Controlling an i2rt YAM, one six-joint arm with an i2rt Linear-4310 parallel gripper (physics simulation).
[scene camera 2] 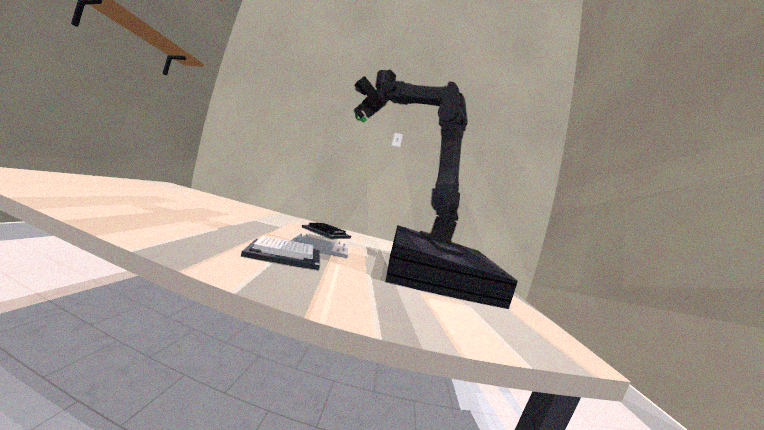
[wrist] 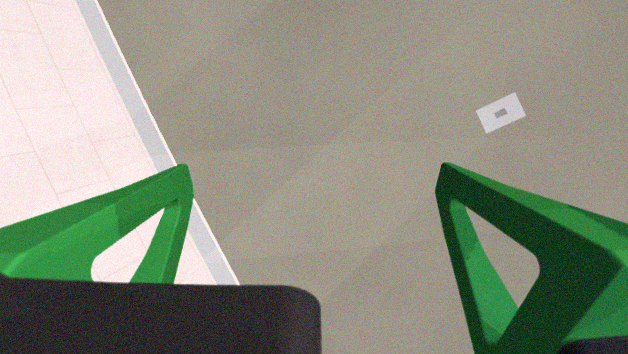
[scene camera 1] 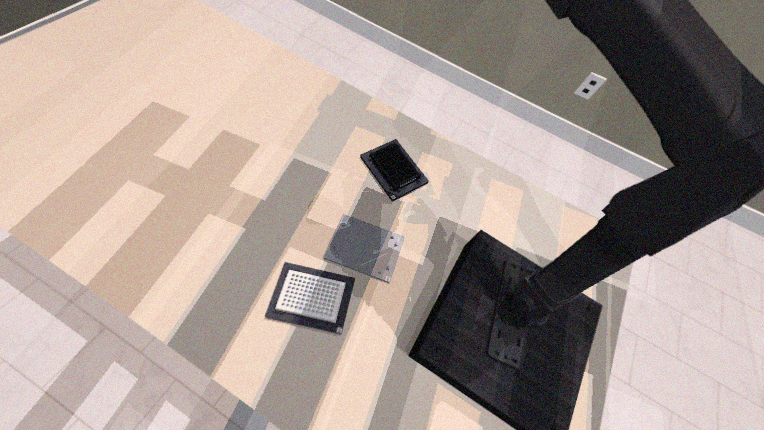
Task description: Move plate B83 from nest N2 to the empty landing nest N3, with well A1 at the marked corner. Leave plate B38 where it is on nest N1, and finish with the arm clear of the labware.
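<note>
A white well plate (scene camera 1: 310, 295) (scene camera 2: 283, 247) lies flat on a black nest (scene camera 1: 310, 322) (scene camera 2: 280, 260). A black plate (scene camera 1: 394, 162) (scene camera 2: 327, 228) lies on another black nest (scene camera 1: 400, 192) (scene camera 2: 342, 235). Between them is the empty grey nest (scene camera 1: 363, 248) (scene camera 2: 339, 247), partly in shadow. The plate and nest labels are too small to read, so I cannot tell which plate is B83. My gripper (scene camera 2: 360, 116) (wrist: 314, 177) is open, with green fingers wide apart and nothing between them. It is high above the table, well away from both plates, and does not show in scene camera 1.
The arm stands on a black base block (scene camera 1: 454, 320) (scene camera 2: 449, 277) beside the nests. A wall lies beyond the table, with a socket plate (scene camera 1: 590, 86) on it. A wooden shelf (scene camera 2: 144, 29) is high on the wall at the upper left in scene camera 2.
</note>
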